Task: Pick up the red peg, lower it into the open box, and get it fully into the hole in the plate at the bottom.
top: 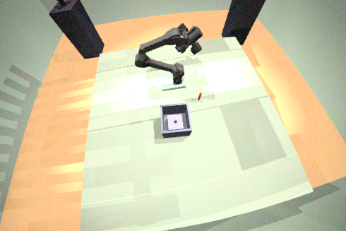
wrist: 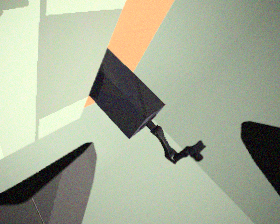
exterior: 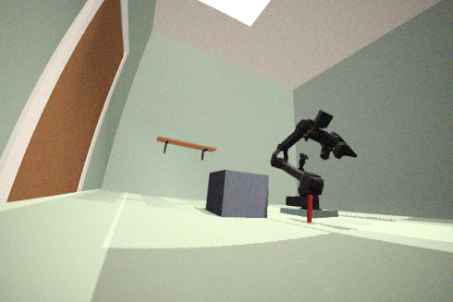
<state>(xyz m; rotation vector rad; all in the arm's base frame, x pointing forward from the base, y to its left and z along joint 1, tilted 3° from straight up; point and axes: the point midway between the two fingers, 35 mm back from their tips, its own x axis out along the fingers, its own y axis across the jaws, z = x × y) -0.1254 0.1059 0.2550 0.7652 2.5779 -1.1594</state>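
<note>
Right now my gripper tip is 320 mm short of the red peg, 30 mm to the right of it and 230 mm above it. The rest, counted from my gripper tip: pale plate 480 mm ahead, 150 mm to the right, 220 mm below.
</note>
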